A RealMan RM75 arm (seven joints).
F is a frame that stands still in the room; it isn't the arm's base.
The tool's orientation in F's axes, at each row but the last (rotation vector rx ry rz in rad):
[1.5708, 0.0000, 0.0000]
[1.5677, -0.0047, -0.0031]
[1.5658, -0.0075, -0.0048]
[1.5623, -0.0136, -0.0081]
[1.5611, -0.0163, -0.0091]
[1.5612, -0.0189, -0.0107]
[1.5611, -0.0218, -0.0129]
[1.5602, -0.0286, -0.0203]
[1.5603, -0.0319, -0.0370]
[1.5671, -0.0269, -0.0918]
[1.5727, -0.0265, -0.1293]
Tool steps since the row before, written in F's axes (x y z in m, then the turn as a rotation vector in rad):
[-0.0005, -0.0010, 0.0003, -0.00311, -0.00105, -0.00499]
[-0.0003, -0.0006, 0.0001, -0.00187, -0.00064, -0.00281]
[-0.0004, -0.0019, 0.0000, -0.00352, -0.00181, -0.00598]
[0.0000, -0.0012, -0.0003, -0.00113, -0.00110, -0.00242]
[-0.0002, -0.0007, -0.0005, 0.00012, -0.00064, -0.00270]
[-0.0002, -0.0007, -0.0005, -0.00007, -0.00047, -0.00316]
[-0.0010, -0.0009, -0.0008, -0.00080, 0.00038, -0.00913]
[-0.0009, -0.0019, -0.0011, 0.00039, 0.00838, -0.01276]
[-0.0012, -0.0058, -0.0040, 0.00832, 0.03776, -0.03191]
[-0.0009, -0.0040, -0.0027, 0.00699, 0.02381, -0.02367]
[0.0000, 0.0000, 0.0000, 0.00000, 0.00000, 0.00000]
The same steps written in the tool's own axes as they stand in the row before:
[-0.0005, 0.0003, 0.0010, -0.00311, -0.00499, 0.00105]
[-0.0003, 0.0001, 0.0006, -0.00187, -0.00281, 0.00064]
[-0.0004, 0.0000, 0.0019, -0.00352, -0.00598, 0.00181]
[0.0000, -0.0003, 0.0012, -0.00112, -0.00243, 0.00110]
[-0.0002, -0.0005, 0.0007, 0.00012, -0.00271, 0.00061]
[-0.0002, -0.0005, 0.0007, -0.00008, -0.00316, 0.00044]
[-0.0010, -0.0008, 0.0009, -0.00086, -0.00912, -0.00045]
[-0.0008, -0.0011, 0.0019, 0.00006, -0.01267, -0.00852]
[-0.0009, -0.0041, 0.0058, 0.00675, -0.03150, -0.03842]
[-0.0005, -0.0027, 0.0040, 0.00614, -0.02333, -0.02437]
[0.0000, 0.0000, 0.0000, 0.00000, 0.00000, 0.00000]

